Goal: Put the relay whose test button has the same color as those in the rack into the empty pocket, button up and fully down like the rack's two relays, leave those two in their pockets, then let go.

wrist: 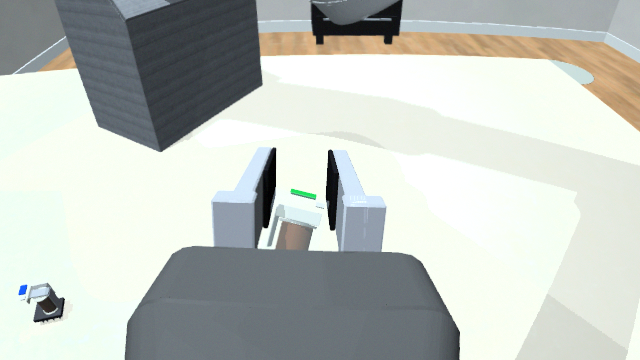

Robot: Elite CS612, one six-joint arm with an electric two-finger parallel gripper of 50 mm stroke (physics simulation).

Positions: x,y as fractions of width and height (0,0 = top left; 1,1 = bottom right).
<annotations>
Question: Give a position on a relay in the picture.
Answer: At 0.46,0.61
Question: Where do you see a relay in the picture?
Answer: At 0.06,0.83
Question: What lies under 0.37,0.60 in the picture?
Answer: My gripper.
</annotations>
